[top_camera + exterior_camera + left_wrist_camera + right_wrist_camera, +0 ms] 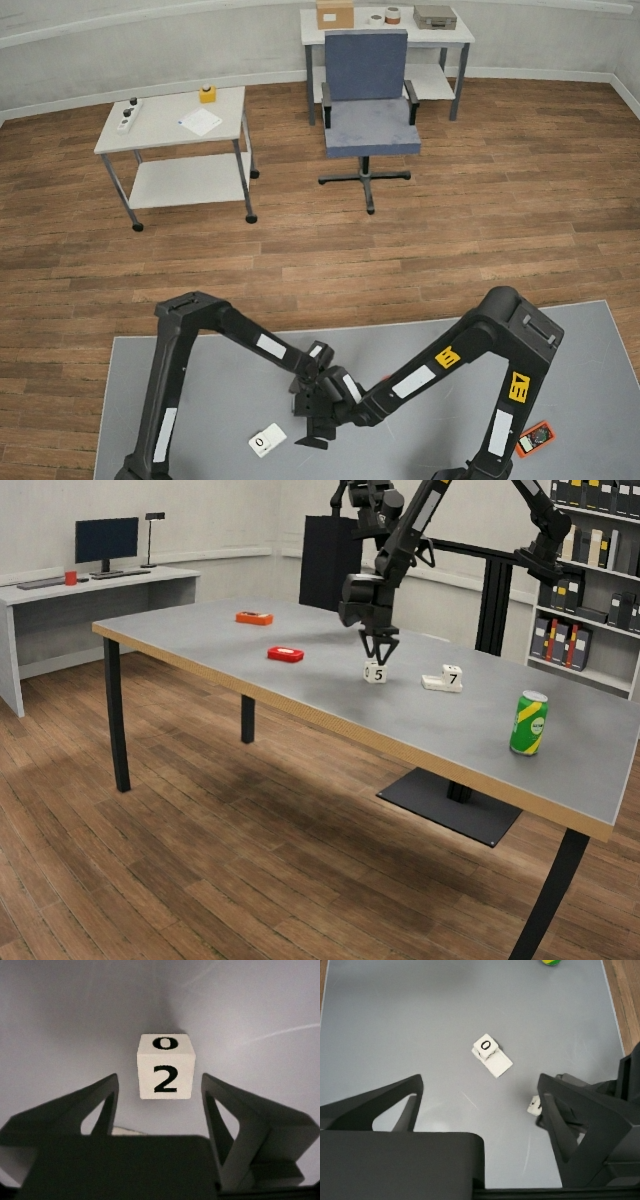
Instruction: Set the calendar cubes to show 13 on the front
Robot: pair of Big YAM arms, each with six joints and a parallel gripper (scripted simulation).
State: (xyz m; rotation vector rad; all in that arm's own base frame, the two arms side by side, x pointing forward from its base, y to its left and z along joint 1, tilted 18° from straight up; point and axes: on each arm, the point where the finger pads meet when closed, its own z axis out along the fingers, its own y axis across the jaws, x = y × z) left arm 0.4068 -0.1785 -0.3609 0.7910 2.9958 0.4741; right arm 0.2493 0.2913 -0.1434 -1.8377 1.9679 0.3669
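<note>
Right now the white calendar tray is 120 mm behind my left hand, 140 mm to the left of it and 50 mm below it. The rest, counted from my left hand: red box 30 mm ahead, 280 mm to the right, 40 mm below.
</note>
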